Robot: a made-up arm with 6 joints. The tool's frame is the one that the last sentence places. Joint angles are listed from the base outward.
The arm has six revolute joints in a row. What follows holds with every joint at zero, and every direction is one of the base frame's.
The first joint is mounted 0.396 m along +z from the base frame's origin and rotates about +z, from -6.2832 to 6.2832 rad.
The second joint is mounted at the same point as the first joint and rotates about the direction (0, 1, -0.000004), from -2.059 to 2.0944 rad.
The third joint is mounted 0.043 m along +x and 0.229 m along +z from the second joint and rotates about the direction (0, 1, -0.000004), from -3.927 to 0.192 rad.
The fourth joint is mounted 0.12 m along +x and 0.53 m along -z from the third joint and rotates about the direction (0, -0.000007, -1), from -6.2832 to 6.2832 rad.
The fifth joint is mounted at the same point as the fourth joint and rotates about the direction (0, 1, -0.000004), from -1.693 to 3.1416 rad.
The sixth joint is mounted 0.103 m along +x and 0.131 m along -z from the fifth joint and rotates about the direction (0, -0.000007, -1), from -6.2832 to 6.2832 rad.
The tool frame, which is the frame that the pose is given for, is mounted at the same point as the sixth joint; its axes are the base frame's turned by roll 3.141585, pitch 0 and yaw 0 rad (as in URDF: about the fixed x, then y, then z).
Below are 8 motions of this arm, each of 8 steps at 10 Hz.
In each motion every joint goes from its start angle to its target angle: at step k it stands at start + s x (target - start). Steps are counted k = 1, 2, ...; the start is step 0. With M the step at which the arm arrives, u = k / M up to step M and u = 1 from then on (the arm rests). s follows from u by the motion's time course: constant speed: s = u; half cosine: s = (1 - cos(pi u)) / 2; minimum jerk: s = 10 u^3 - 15 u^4 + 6 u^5.
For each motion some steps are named. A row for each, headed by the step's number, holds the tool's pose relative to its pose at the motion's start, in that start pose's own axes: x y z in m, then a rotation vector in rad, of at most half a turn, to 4 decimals.
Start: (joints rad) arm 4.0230 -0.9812 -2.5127 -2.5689 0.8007 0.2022
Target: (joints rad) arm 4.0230 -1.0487 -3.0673 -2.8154 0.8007 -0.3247
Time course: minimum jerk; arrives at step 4
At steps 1, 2, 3, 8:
1: -0.0290 0.0319 0.0200 -0.0510 -0.0464 -0.0477
2: -0.1543 0.1523 0.0729 -0.2129 -0.2578 -0.2368
3: -0.2965 0.2644 0.0865 -0.3133 -0.5151 -0.4291
8: -0.3353 0.2915 0.0834 -0.3280 -0.5885 -0.4786

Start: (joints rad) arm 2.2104 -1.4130 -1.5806 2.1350 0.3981 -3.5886
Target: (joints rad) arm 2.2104 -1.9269 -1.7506 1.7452 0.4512 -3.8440
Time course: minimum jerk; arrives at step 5
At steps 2, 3, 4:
2: 0.0386 0.1655 -0.0369 -0.1686 0.0482 -0.2694
3: 0.0964 0.3399 -0.1216 -0.3644 0.0550 -0.5835
4: 0.1444 0.4474 -0.2070 -0.5022 0.0270 -0.8063

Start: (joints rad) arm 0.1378 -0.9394 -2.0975 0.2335 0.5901 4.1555
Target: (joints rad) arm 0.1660 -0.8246 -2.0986 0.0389 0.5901 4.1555
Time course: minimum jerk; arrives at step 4
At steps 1, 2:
1: 0.0009 -0.0065 0.0083 0.0159 -0.0037 -0.0131
2: 0.0054 -0.0320 0.0397 0.0760 -0.0157 -0.0644

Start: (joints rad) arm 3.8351 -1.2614 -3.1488 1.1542 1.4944 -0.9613
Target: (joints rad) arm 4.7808 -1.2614 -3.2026 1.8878 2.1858 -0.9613
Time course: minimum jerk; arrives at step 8
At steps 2, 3, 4, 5, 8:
2: -0.0126 0.0131 -0.0700 0.0449 0.0948 0.0336
3: -0.0426 0.0239 -0.1872 0.1151 0.2574 0.0582
4: -0.0996 0.0164 -0.3396 0.1915 0.4717 0.0315
5: -0.1777 -0.0168 -0.4845 0.2403 0.6747 -0.0586
8: -0.3006 -0.0930 -0.6391 0.2482 0.8872 -0.2445

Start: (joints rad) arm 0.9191 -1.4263 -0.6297 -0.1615 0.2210 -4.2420
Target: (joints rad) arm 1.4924 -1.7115 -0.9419 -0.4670 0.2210 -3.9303
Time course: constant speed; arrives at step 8
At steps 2, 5, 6, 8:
2: -0.0543 -0.0614 -0.0706 0.1060 -0.1593 0.0581
5: -0.0806 -0.1512 -0.1969 0.2632 -0.3844 0.1881
6: -0.0735 -0.1792 -0.2404 0.3144 -0.4547 0.2425
8: -0.0354 -0.2302 -0.3238 0.4136 -0.5866 0.3674

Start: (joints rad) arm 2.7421 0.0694 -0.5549 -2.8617 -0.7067 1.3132
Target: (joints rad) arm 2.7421 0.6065 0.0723 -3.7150 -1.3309 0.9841
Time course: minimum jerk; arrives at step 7
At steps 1, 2, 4, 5, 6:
1: -0.0038 -0.0123 0.0072 0.0440 -0.0073 -0.0179
2: -0.0230 -0.0777 0.0365 0.2757 -0.0359 -0.1125
4: -0.0819 -0.3175 0.0374 1.2152 0.0050 -0.5042
5: -0.0981 -0.3959 -0.0035 1.6358 0.1009 -0.6898
6: -0.1038 -0.4287 -0.0305 1.8582 0.1721 -0.7933

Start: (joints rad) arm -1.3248 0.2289 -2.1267 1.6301 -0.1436 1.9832
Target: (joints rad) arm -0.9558 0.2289 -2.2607 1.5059 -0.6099 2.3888
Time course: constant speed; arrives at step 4
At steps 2, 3, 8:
2: 0.0013 0.0971 -0.0385 0.0221 -0.0803 0.2216
3: -0.0007 0.1413 -0.0646 0.0296 -0.1240 0.3429
8: -0.0043 0.1818 -0.0946 0.0354 -0.1690 0.4710

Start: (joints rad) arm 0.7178 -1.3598 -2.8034 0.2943 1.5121 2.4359
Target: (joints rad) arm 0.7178 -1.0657 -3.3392 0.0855 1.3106 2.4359
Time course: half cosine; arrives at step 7
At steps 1, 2, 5, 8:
1: -0.0015 -0.0013 -0.0051 0.0216 -0.0098 -0.0041
2: -0.0051 -0.0042 -0.0199 0.0821 -0.0374 -0.0154
5: -0.0100 -0.0041 -0.0904 0.3539 -0.1653 -0.0644
8: -0.0077 0.0004 -0.1127 0.4359 -0.2047 -0.0786

